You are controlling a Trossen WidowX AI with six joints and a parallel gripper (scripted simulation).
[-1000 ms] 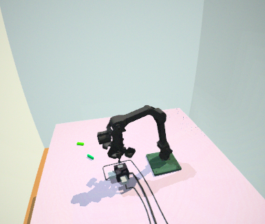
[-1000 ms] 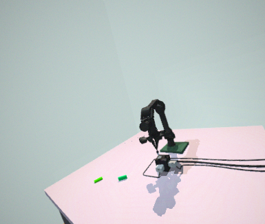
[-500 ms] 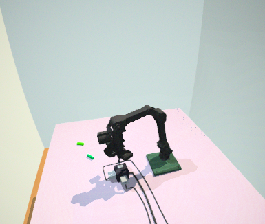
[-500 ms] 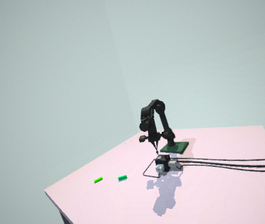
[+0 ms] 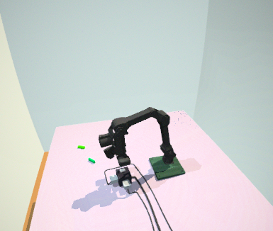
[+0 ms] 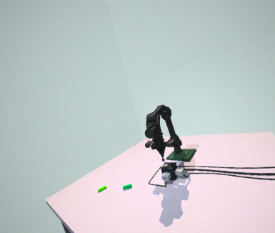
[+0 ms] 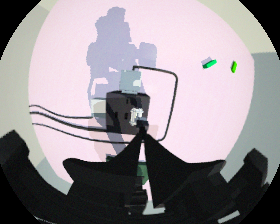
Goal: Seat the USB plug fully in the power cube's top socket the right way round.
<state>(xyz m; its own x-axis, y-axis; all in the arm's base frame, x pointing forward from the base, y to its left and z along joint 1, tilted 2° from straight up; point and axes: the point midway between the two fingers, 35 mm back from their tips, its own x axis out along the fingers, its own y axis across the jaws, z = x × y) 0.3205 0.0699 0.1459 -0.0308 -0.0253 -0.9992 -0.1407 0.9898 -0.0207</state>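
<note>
The USB plug is 20 mm below my gripper tip. The rest, counted from my gripper tip: USB socket (60 mm below, 10 mm to the left).
</note>
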